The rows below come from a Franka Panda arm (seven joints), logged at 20 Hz.
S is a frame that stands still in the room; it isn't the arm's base.
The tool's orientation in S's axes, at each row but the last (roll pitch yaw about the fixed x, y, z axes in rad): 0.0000 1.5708 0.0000; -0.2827 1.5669 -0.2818; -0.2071 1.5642 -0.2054; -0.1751 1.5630 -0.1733; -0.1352 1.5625 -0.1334; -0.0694 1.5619 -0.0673; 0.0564 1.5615 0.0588; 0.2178 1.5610 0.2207
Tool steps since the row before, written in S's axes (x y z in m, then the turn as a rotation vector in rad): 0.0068 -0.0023 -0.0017 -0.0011 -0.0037 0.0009; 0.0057 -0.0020 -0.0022 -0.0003 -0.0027 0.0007; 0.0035 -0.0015 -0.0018 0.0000 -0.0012 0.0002; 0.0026 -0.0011 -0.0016 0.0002 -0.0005 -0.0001; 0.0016 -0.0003 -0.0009 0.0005 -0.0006 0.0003; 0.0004 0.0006 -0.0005 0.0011 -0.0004 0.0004; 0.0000 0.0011 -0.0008 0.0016 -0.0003 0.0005; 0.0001 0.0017 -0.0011 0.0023 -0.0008 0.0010
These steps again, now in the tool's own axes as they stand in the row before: 0.0017 -0.0023 0.0068 -0.0009 -0.0037 -0.0011; 0.0022 -0.0020 0.0057 -0.0007 -0.0027 -0.0003; 0.0018 -0.0015 0.0035 -0.0002 -0.0012 0.0000; 0.0016 -0.0011 0.0026 0.0001 -0.0005 0.0002; 0.0009 -0.0003 0.0016 -0.0003 -0.0006 0.0005; 0.0005 0.0006 0.0004 -0.0004 -0.0004 0.0011; 0.0008 0.0011 0.0000 -0.0005 -0.0003 0.0016; 0.0011 0.0017 0.0001 -0.0010 -0.0008 0.0023
